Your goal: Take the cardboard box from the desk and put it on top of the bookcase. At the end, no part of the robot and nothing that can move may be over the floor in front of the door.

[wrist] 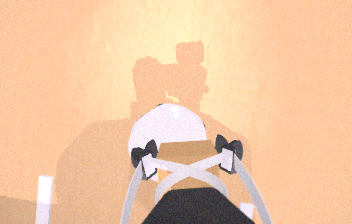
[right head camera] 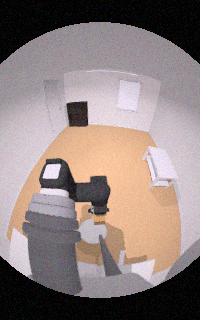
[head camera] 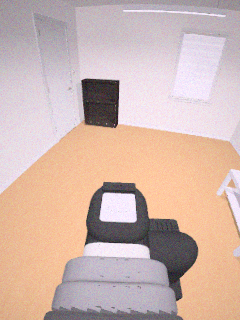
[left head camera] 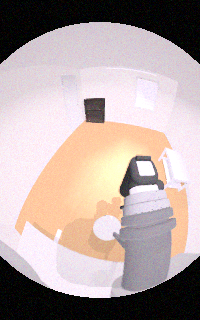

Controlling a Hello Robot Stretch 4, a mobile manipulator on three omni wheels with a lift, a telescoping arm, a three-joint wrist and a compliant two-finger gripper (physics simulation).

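Seen in the pictures: gripper, fingertip midpoint: (wrist: 186,149); robot's base at its link origin: (wrist: 170,138) (right head camera: 92,230) (left head camera: 106,226).
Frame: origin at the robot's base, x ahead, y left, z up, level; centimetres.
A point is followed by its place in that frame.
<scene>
The cardboard box (right head camera: 99,219) @[x 12.4, y -8.9, z 103.0 cm] (wrist: 186,148) @[x 18.9, y -8.8, z 101.2 cm] is held between the two fingertips of my gripper (right head camera: 99,211) @[x 18.2, y -8.8, z 98.8 cm] (wrist: 186,149) @[x 18.2, y -8.8, z 98.8 cm]. The gripper is shut on it and hangs in the air above the robot's round white base part, below the wrist. The box's lower part is hidden behind the finger bands and the dark gripper body in the wrist view. The dark bookcase (head camera: 100,80) @[x 363.3, y 47.8, z 103.2 cm] (left head camera: 94,99) @[x 383.8, y 47.5, z 94.6 cm] (right head camera: 77,103) @[x 383.6, y 46.4, z 93.2 cm] stands across the room in the far left corner, well away from the gripper. Its top looks bare. The door (head camera: 56,75) @[x 305.2, y 120.6, z 119.6 cm] (left head camera: 69,92) @[x 307.3, y 120.1, z 141.8 cm] (right head camera: 53,105) @[x 308.1, y 120.0, z 111.3 cm] is in the left wall beside the bookcase.
A low white table (left head camera: 176,167) @[x 88.1, y -144.1, z 42.2 cm] (right head camera: 161,162) @[x 94.6, y -150.3, z 42.3 cm] stands on the right, partly cut off in the head view. A window (head camera: 198,67) @[x 343.0, y -149.5, z 143.4 cm] is in the far wall. White surfaces and upright pieces show near the robot's base at the bottom of both side head views.
</scene>
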